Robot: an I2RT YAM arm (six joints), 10 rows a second.
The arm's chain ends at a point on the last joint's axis. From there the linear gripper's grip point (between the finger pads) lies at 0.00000 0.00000 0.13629 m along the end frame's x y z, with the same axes.
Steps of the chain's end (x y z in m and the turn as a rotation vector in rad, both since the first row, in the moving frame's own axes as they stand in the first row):
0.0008 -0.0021 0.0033 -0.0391 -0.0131 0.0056
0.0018 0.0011 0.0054 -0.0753 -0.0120 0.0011
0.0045 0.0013 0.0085 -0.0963 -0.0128 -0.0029
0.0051 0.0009 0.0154 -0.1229 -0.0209 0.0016
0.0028 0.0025 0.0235 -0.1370 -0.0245 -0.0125
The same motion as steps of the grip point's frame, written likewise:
-0.0010 0.0032 0.0032 -0.0391 -0.0131 0.0056
0.0002 0.0114 0.0050 -0.0753 -0.0120 0.0011
0.0028 0.0144 0.0079 -0.0963 -0.0128 -0.0029
0.0022 0.0176 0.0143 -0.1229 -0.0209 0.0016
-0.0004 0.0211 0.0222 -0.1370 -0.0245 -0.0125

